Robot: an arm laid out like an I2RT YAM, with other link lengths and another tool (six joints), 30 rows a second.
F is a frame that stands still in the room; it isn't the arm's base.
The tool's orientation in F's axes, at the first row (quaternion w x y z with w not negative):
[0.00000, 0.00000, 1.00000, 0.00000]
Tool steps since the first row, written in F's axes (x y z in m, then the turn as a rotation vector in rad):
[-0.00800, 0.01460, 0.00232, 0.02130, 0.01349, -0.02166]
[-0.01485, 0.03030, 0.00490, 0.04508, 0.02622, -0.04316]
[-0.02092, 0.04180, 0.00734, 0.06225, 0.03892, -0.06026]
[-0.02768, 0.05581, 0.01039, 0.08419, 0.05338, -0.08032]
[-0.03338, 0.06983, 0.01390, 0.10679, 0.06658, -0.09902]
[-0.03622, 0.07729, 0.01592, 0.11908, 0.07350, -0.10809]
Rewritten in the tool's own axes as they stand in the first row. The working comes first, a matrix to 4 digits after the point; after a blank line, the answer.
The tool's axes in the first row as the columns of a matrix, in F's axes (used below as rounded here):
[-1.0000, 0.0000, 0.0000]
[0.0000, 1.0000, 0.0000]
[0.0000, 0.0000, -1.0000]

[0.00800, 0.01460, -0.00232, -0.02130, 0.01349, 0.02166]
[0.01485, 0.03030, -0.00490, -0.04508, 0.02622, 0.04316]
[0.02092, 0.04180, -0.00734, -0.06225, 0.03892, 0.06026]
[0.02768, 0.05581, -0.01039, -0.08419, 0.05338, 0.08032]
[0.03338, 0.06983, -0.01390, -0.10679, 0.06658, 0.09902]
[0.03622, 0.07729, -0.01592, -0.11908, 0.07350, 0.10809]

